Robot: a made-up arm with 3 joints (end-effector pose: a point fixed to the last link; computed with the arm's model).
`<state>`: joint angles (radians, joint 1 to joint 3).
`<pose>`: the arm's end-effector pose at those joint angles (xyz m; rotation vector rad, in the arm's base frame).
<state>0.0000 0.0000 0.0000</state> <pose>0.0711 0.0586 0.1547 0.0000 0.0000 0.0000</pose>
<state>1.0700 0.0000 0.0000</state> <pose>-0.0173 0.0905 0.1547 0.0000 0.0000 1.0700</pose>
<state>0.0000 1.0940 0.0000</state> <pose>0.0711 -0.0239 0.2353 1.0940 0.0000 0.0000</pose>
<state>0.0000 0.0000 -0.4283</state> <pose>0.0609 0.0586 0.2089 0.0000 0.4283 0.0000</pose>
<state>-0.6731 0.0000 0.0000</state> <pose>0.0921 0.0015 0.1547 0.0000 0.0000 -0.6731</pose>
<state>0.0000 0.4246 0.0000</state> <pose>0.0711 0.0378 0.1965 0.4246 0.0000 0.0000</pose>
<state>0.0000 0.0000 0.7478</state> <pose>0.1374 0.0586 0.0870 0.0000 -0.7478 0.0000</pose>
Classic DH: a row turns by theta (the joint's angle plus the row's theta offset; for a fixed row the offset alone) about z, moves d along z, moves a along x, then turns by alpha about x. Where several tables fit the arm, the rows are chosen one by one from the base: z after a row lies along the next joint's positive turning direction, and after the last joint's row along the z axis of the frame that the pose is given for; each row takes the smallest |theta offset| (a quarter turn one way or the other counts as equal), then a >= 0, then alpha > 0; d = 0 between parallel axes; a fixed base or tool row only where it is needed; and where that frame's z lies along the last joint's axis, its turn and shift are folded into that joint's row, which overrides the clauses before.
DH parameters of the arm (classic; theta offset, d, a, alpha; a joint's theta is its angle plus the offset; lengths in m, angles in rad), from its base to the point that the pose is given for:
joint 1: -1.5708 0.1273 0.0488 -1.5708
joint 2: -1.5708 0.1905 0.078 -1.5708
joint 3: 1.5708 -0.1074 0.1194 1.5708
tool (fixed): 3.1416 -0.0506 0 0

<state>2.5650 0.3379 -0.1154</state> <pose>-0.0765 0.0035 0.2020 -0.0182 0.4771 2.5494</pose>
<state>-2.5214 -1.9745 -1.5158</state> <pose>-0.0575 -0.1490 -0.0478 -0.4396 -1.7331 1.3913</pose>
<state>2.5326 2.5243 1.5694</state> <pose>-0.1333 0.2300 0.2233 0.9040 1.2860 0.0072</pose>
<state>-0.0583 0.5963 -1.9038</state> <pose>0.1769 -0.0869 0.3592 0.4548 1.8217 0.5254</pose>
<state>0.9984 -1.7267 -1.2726</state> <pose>-0.0342 0.1494 -0.0063 -1.6230 0.1044 -0.3290</pose>
